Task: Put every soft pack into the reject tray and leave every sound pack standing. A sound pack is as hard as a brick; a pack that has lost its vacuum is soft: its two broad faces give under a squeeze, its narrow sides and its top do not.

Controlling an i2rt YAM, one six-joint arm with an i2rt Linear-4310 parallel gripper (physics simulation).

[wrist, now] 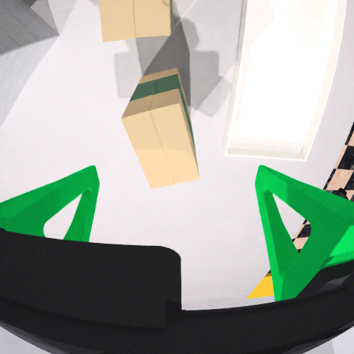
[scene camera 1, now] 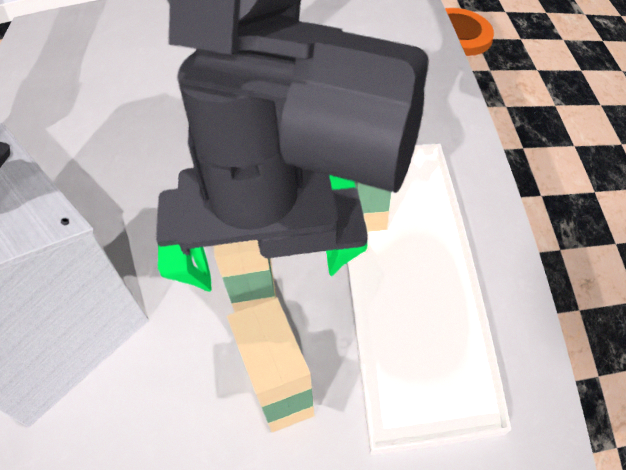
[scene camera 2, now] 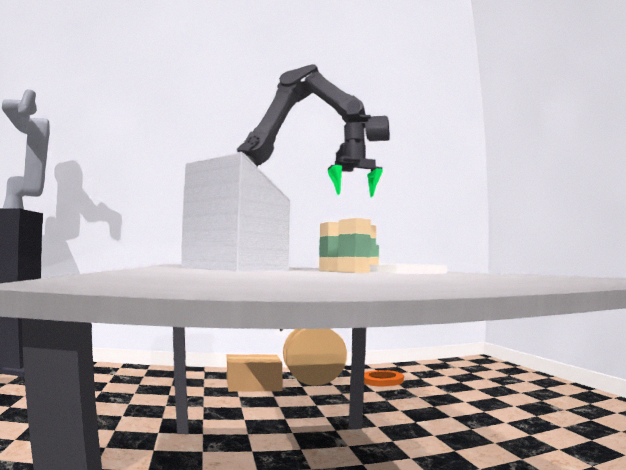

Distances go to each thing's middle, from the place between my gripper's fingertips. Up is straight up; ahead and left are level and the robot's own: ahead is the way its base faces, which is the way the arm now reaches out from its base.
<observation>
My hand is 20 cm above the white reject tray (scene camera 1: 429,372), 14 cm short of it and 11 cm to the right of it.
</observation>
